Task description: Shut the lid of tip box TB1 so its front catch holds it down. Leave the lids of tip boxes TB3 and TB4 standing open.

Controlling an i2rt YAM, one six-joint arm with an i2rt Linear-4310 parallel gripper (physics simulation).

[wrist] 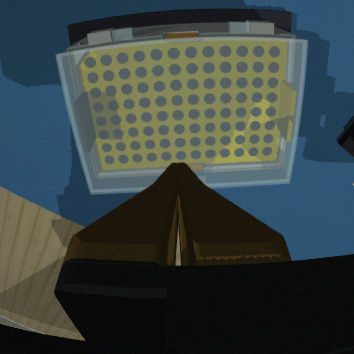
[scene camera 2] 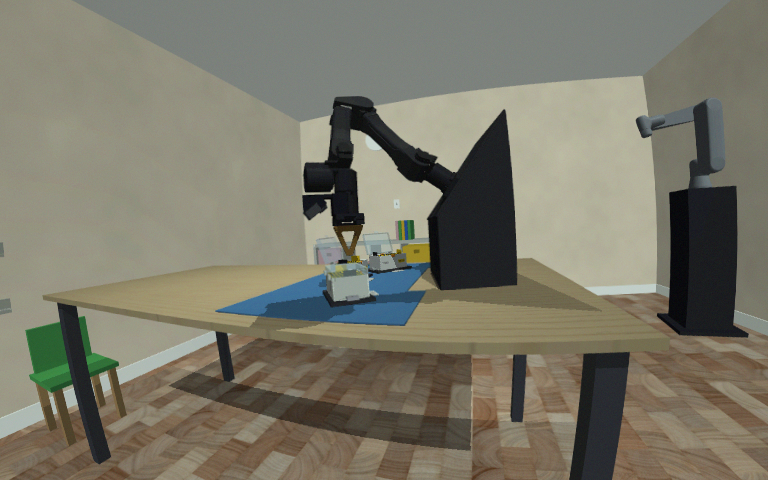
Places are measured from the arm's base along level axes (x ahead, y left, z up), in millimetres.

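Pixels of known places: gripper, fingertip midpoint: (wrist: 177,174) (scene camera 2: 349,255); arm's base, link origin: (scene camera 2: 452,185).
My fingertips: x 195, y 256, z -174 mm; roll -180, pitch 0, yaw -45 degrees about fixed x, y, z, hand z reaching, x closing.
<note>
For each thing: its middle in the pictures, then the offset to it from my fingertips. "spot": a spot on its surface instead. Level surfaces: height alone.
- white tip box, body centre: (wrist: 185,113) (scene camera 2: 350,281) 5 mm ahead, 3 mm right, 64 mm down
- blue mat, surface height: 103 mm down
- wooden table, surface height: 106 mm down
- dark corner, surface spot: (wrist: 347,136) spot: 86 mm ahead, 127 mm right, 96 mm down
A white tip box (scene camera 2: 348,286) (wrist: 195,100) with a yellow, hole-covered rack stands on a black base on the blue mat. Its label cannot be read, so I cannot confirm that it is TB1. Its clear lid (scene camera 2: 339,270) (wrist: 86,170) lies over the top; whether the front catch holds it cannot be told. My gripper (scene camera 2: 349,254) (wrist: 177,174) is shut and empty, pointing down, with its tips over the lid's near edge in the wrist view and a little above the box in the scene view. Behind it, another tip box (scene camera 2: 382,262) has its clear lid (scene camera 2: 377,242) standing open.
The blue mat (scene camera 2: 260,302) (wrist: 30,130) lies on the wooden table (scene camera 2: 169,283). Another upright clear lid shows at the back left, partly hidden. The arm's black stand (scene camera 2: 475,226) is right of the mat. A dark corner (wrist: 347,136) shows at the wrist view's right edge.
</note>
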